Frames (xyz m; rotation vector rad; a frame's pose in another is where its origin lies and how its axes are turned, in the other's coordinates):
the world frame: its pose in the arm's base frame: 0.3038 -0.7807 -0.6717 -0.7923 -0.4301 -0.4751
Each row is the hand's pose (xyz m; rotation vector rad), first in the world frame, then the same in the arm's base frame.
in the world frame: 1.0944 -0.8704 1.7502 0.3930 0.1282 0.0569
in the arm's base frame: 0.3836 -0.2517 1.5037 -0.3910 -0.3654 -0.3701
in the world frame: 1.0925 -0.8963 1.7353 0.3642 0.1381 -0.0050
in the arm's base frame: 0.3705 -0.2782 1.5080 -0.4043 -0.3761 -0.4371
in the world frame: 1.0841 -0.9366 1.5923 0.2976 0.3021 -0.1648
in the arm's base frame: 0.3681 -0.4088 1.4367 -0.3903 -0.2762 -0.6565
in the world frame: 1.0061 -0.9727 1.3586 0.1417 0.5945 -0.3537
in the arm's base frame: 0.3285 -0.5886 1.2691 -0.4051 -0.0429 -0.9649
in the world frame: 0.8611 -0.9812 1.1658 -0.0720 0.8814 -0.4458
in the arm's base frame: 0.2421 -0.7046 1.0758 -0.4809 0.2468 -1.1919
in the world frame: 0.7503 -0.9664 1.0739 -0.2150 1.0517 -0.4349
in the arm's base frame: 0.1775 -0.7383 0.9508 -0.5485 0.4521 -1.2666
